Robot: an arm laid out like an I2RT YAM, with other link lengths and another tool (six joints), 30 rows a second.
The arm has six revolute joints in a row. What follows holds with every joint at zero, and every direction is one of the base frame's.
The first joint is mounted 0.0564 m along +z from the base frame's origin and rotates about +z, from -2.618 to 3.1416 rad.
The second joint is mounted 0.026 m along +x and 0.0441 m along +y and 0.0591 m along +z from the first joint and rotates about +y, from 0 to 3.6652 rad.
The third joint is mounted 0.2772 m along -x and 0.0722 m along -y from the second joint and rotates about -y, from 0 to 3.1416 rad.
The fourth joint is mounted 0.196 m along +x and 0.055 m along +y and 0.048 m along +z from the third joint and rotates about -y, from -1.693 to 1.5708 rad.
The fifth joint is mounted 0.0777 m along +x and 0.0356 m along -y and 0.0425 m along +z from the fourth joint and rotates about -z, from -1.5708 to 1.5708 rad.
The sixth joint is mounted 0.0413 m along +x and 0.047 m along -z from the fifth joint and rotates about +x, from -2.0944 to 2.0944 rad.
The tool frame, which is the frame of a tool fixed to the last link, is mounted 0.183 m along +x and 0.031 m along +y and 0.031 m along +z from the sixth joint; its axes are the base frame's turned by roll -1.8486, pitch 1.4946 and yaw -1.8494 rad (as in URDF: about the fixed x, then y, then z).
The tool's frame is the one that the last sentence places.
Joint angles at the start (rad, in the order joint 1, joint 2, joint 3, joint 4, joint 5, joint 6):
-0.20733 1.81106 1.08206 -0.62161 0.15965 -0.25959
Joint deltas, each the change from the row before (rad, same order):
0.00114 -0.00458 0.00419 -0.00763 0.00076 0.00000
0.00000 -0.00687 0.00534 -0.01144 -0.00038 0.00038
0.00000 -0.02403 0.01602 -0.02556 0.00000 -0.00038
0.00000 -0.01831 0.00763 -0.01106 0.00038 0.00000
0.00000 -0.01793 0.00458 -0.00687 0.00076 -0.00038
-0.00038 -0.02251 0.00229 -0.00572 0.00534 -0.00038
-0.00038 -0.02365 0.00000 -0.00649 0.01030 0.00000
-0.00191 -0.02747 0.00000 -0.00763 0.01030 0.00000
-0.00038 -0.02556 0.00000 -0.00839 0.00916 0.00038
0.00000 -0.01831 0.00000 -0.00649 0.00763 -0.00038
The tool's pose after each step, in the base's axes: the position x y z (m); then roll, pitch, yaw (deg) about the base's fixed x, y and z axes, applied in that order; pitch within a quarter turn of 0, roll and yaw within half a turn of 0. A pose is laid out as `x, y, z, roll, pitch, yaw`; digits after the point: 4 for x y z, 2 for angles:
0.3448, -0.0794, -0.0020, -167.23, 7.84, -173.02
0.3444, -0.0792, 0.0007, -167.24, 7.89, -173.04
0.3456, -0.0794, 0.0106, -166.96, 8.67, -172.98
0.3470, -0.0798, 0.0177, -166.66, 9.47, -172.94
0.3483, -0.0803, 0.0243, -166.32, 10.30, -172.87
0.3491, -0.0818, 0.0319, -165.67, 11.23, -172.83
0.3487, -0.0842, 0.0390, -164.80, 11.98, -172.85
0.3478, -0.0872, 0.0474, -163.88, 12.87, -172.94
0.3466, -0.0892, 0.0549, -163.07, 13.65, -172.97
0.3455, -0.0907, 0.0603, -162.44, 14.15, -172.95

